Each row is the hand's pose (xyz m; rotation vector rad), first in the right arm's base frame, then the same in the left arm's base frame.
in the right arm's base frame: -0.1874 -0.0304 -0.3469 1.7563 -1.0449 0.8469
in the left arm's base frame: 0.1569 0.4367 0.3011 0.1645 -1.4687 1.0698
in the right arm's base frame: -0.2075 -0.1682 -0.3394 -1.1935 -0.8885 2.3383
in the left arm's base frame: 0.0245 0.4023 0.3284 -2.1993 0.5423 1.4505
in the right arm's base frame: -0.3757 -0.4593 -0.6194 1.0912 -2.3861 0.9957
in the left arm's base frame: -0.2557 0.1256 0.1378 -0.7099 -2.0651 1.8435
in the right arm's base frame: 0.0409 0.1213 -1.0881 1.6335 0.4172 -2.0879
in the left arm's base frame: 0.5193 -0.2300 0.0806 1.9663 -1.4578 -1.5355
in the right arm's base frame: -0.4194 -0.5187 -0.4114 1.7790 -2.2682 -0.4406
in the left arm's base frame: -0.3638 0.2990 0.2213 -0.4257 2.9211 -1.0474
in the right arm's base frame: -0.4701 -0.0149 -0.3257 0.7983 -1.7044 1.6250
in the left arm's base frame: 0.0477 0.5691 0.0748 -0.9432 -1.2329 1.7093
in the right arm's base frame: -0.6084 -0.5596 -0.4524 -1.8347 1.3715 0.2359
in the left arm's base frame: -0.4726 0.3223 0.0579 -1.3702 1.6826 -1.4983
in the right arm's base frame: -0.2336 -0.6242 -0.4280 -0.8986 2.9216 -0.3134
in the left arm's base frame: -0.3763 0.1762 0.3964 0.5718 2.2201 -1.5474
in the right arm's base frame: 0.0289 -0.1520 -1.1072 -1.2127 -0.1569 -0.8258
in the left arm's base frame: 0.2745 -0.3380 0.1410 -1.7190 -0.5942 -2.1463
